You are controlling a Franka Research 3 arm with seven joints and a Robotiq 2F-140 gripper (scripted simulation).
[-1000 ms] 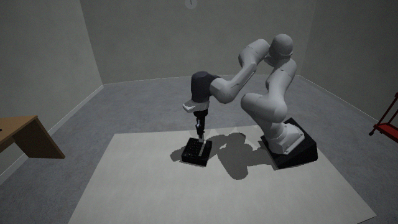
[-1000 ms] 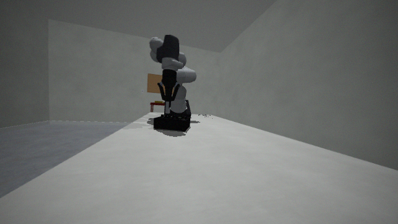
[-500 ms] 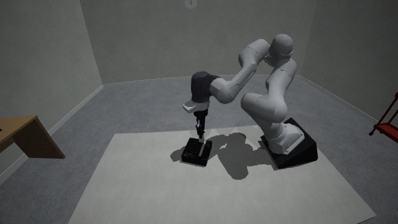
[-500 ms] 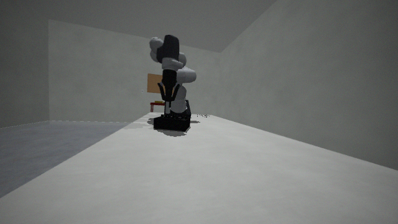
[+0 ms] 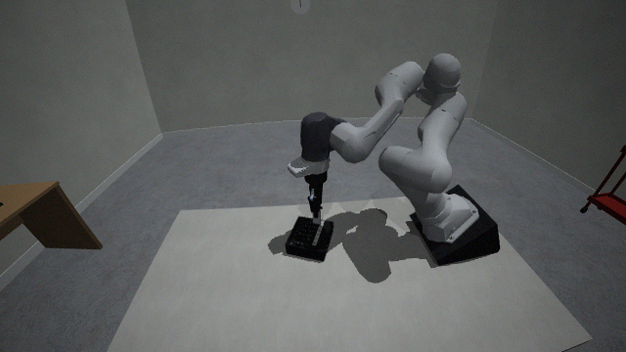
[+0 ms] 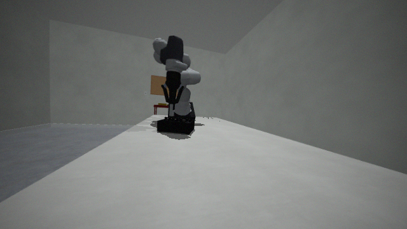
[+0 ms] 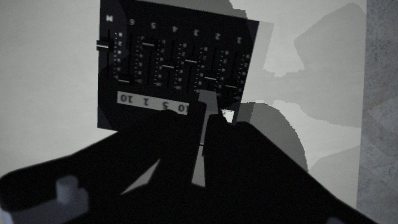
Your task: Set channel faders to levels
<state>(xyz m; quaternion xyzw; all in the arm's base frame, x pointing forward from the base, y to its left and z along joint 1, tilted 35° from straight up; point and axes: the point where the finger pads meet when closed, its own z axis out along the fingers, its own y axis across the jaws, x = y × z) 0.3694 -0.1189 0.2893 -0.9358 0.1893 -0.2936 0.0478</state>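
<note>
My gripper is now 20 mm short of the channel 2 fader cap, 10 mm to the left of it and 40 mm above it. The rest, counted from my hand: channel 1 fader cap: 10 mm ahead, 30 mm to the right, 40 mm below; then master fader cap: 80 mm ahead, 90 mm to the left, 40 mm below.
</note>
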